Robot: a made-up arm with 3 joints.
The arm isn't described. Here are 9 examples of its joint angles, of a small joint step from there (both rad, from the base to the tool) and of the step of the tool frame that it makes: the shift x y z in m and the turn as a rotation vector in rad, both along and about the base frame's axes.
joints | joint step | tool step
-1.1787 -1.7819 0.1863 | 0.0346 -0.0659 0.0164 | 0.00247 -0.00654 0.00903 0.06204 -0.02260 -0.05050
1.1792 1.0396 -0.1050 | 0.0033 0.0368 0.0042 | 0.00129 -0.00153 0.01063 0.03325 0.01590 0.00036
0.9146 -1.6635 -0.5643 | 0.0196 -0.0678 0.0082 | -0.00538 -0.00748 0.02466 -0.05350 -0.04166 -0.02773
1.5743 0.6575 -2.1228 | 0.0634 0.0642 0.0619 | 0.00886 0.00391 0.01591 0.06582 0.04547 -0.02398
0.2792 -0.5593 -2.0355 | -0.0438 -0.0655 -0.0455 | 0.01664 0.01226 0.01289 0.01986 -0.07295 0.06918
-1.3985 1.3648 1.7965 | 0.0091 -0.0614 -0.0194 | 0.00541 -0.01225 0.00835 0.06124 -0.00632 -0.02796
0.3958 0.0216 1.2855 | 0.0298 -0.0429 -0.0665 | -0.01351 -0.01000 -0.01632 0.04385 -0.06587 -0.02979
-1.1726 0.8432 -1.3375 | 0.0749 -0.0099 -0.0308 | -0.03912 0.02235 -0.00530 0.01767 0.01450 -0.09780
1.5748 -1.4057 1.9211 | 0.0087 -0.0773 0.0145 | 0.00615 -0.01386 -0.01485 -0.07728 0.00247 -0.02308
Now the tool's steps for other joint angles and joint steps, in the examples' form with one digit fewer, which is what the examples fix.
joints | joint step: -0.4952 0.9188 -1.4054 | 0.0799 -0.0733 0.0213
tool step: 0.0013 0.0352 -0.0343 0.0201 -0.0718 -0.0634
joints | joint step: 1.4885 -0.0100 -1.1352 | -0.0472 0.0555 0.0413
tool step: -0.0235 0.0206 0.0144 0.0508 0.0469 0.0479
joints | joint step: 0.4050 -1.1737 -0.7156 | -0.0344 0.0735 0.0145
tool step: -0.0171 0.0134 -0.0190 0.0222 0.0703 0.0212
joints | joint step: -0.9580 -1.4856 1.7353 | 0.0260 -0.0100 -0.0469
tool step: 0.0101 -0.0034 -0.0019 0.0103 -0.0028 0.0207
